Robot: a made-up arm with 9 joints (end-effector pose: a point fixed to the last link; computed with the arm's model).
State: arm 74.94 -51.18 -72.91 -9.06 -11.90 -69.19 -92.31 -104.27 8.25
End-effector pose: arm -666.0 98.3 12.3 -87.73 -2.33 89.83
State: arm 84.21 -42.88 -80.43 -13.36 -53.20 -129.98 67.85 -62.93 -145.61
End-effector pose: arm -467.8 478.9 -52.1 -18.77 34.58 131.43
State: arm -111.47 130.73 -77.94 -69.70 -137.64 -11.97 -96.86 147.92 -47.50
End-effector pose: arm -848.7 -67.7 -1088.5 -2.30 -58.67 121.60
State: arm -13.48 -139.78 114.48 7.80 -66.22 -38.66 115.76 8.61 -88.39
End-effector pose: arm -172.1 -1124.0 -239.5 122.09 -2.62 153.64
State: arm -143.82 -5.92 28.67 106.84 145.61 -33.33 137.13 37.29 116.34
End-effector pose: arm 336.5 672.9 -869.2 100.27 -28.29 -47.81
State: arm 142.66 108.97 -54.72 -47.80 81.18 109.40 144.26 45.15 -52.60
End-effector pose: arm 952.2 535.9 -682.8 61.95 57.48 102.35
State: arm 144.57 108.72 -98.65 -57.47 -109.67 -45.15 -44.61 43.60 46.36
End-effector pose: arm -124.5 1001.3 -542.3 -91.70 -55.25 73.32
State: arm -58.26 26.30 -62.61 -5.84 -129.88 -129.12 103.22 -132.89 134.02
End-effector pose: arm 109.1 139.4 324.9 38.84 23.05 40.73
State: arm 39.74 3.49 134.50 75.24 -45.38 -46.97 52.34 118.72 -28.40
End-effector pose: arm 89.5 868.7 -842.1 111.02 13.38 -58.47
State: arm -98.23 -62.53 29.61 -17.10 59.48 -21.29 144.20 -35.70 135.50
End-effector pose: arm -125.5 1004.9 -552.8 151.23 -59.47 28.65
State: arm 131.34 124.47 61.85 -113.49 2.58 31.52 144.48 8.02 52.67
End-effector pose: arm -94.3 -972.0 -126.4 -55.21 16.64 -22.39
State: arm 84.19 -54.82 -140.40 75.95 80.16 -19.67 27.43 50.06 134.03
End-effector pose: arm -444.6 654.7 15.7 82.97 23.09 76.79
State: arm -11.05 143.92 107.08 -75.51 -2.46 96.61 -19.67 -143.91 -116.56
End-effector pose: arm -310.6 454.7 835.0 -103.18 35.09 -177.32
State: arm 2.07 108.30 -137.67 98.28 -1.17 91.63 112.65 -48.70 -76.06
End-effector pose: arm 333.1 -1232.5 -227.2 -79.48 22.01 11.62
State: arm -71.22 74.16 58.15 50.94 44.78 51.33 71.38 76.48 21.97
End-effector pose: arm 607.7 985.1 -123.6 -172.81 29.91 -82.23
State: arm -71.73 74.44 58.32 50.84 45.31 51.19 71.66 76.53 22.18
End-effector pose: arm 615.3 978.6 -122.3 -172.01 29.34 -82.32
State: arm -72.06 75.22 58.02 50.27 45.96 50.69 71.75 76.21 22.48
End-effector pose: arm 607.7 981.9 -114.3 -171.07 28.26 -81.59
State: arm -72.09 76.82 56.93 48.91 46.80 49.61 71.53 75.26 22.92
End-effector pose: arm 574.4 1000.4 -95.9 -169.90 26.27 -79.59
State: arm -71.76 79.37 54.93 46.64 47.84 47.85 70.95 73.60 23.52
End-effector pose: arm 510.0 1033.6 -68.1 -168.45 23.08 -76.37
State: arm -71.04 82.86 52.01 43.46 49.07 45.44 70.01 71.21 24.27
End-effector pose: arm 411.7 1075.6 -35.7 -166.71 18.47 -72.35
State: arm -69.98 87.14 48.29 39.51 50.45 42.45 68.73 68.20 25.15
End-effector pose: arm 283.3 1116.5 -6.2 -164.65 12.46 -68.31
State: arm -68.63 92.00 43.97 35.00 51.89 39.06 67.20 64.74 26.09
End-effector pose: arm 132.9 1146.7 13.2 -162.07 5.37 -64.97
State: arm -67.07 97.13 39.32 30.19 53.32 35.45 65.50 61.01 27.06
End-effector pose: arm -26.1 1159.4 17.4 -158.78 -2.16 -63.01
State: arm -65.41 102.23 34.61 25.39 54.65 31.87 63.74 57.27 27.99
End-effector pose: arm -180.1 1153.4 6.7 -154.57 -9.21 -62.71
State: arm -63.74 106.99 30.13 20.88 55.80 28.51 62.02 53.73 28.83
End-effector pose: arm -317.8 1132.0 -15.7 -149.58 -15.01 -63.95
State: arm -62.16 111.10 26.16 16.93 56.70 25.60 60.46 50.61 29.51
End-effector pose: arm -432.3 1101.8 -44.0 -144.36 -19.10 -66.06
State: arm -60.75 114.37 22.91 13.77 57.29 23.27 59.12 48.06 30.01
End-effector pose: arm -521.1 1069.6 -72.0 -139.75 -21.52 -68.24
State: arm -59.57 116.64 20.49 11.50 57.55 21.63 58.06 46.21 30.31
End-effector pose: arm -585.8 1041.0 -95.4 -136.44 -22.72 -69.70
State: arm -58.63 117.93 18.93 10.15 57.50 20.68 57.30 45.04 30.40
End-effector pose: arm -629.5 1019.3 -111.6 -134.77 -23.26 -70.13
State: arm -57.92 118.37 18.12 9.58 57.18 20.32 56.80 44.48 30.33
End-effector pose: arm -656.7 1005.4 -120.3 -134.60 -23.44 -69.58
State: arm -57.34 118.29 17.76 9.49 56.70 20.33 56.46 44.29 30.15
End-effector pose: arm -674.7 996.5 -124.0 -135.37 -23.47 -68.39
